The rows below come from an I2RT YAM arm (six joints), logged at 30 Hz.
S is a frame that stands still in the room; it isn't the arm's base.
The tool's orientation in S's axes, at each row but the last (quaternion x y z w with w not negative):
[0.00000 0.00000 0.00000 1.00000]
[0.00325 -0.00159 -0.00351 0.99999]
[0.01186 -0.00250 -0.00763 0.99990]
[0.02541 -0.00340 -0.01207 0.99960]
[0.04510 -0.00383 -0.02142 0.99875]
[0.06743 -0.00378 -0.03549 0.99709]
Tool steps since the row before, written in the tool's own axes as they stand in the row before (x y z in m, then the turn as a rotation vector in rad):
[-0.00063 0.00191 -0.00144 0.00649 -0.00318 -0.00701]
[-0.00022 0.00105 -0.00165 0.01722 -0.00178 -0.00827]
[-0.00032 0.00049 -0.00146 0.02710 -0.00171 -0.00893]
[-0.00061 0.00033 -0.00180 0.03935 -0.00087 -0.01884]
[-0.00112 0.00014 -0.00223 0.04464 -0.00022 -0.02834]
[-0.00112 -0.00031 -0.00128 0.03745 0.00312 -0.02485]
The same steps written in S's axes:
[-0.00063 0.00191 -0.00144 0.00649 -0.00318 -0.00701]
[-0.00021 0.00106 -0.00164 0.01723 -0.00185 -0.00823]
[-0.00030 0.00053 -0.00145 0.02712 -0.00191 -0.00884]
[-0.00059 0.00044 -0.00178 0.03946 -0.00087 -0.01862]
[-0.00109 0.00039 -0.00221 0.04486 0.00040 -0.02799]
[-0.00112 -0.00005 -0.00131 0.03788 0.00375 -0.02410]

